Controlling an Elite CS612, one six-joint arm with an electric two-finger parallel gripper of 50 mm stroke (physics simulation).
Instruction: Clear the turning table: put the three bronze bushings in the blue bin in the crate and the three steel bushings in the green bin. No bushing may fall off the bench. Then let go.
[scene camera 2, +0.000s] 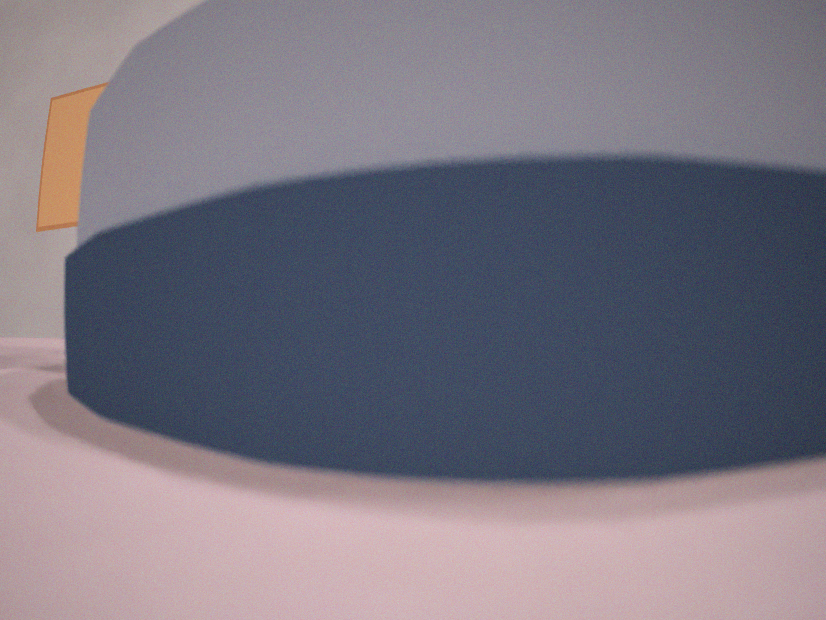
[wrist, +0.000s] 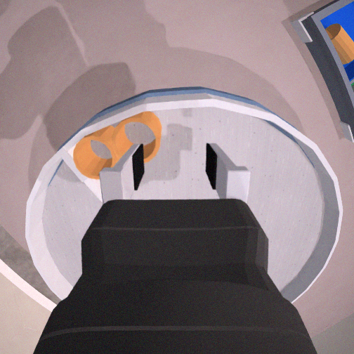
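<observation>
Two bronze bushings, the left one and the right one, stand upright side by side, seemingly touching, near the far left rim of the turning table. My gripper is open and empty above the table, and its left finger partly overlaps the right bushing in the wrist view. Another bronze bushing lies in the blue bin of the crate, cut off at the upper right. A sliver of the green bin shows at the edge. Steel bushings do not show in either view. The gripper does not show in the scene view.
The turning table's raised rim runs around it. A white stripe crosses its surface beside the left bushing. The crate's wall is near the turning table's right side. An orange panel is on the wall in the scene view.
</observation>
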